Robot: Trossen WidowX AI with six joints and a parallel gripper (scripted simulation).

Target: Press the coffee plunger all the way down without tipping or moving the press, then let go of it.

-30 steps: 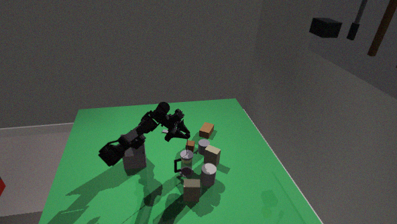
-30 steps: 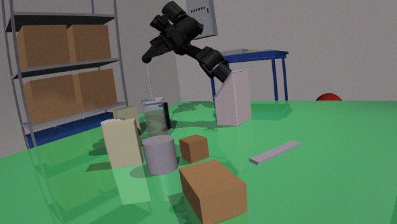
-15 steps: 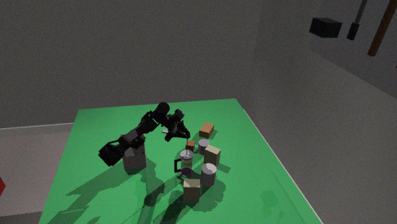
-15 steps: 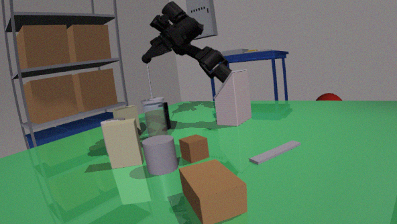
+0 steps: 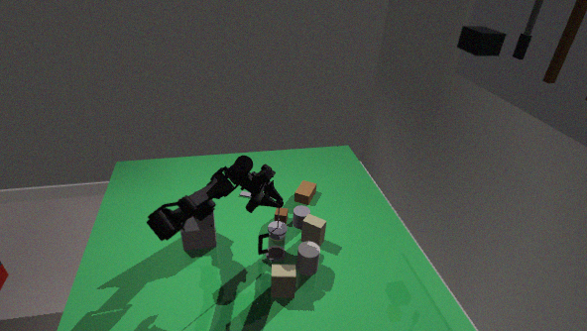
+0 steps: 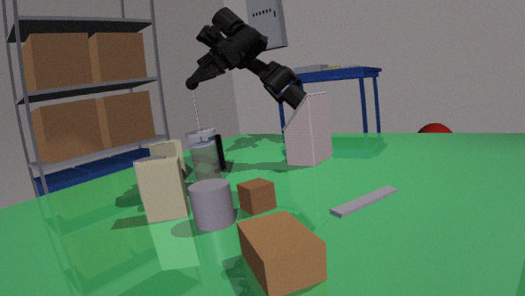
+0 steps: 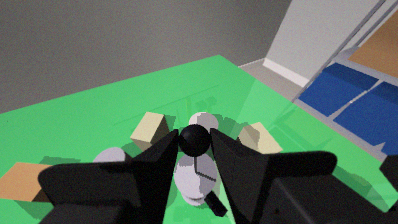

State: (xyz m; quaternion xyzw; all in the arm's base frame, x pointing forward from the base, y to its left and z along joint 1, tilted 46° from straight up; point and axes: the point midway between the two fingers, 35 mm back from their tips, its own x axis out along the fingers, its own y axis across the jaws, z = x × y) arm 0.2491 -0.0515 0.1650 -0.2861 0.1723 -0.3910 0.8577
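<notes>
Now: the coffee press 30 mm behind my gripper tip and 130 mm below it. The rest, counted from my gripper tip: brown box: 230 mm ahead, 310 mm to the left, 230 mm below; flat grey bar: 10 mm ahead, 380 mm to the left, 250 mm below.
</notes>
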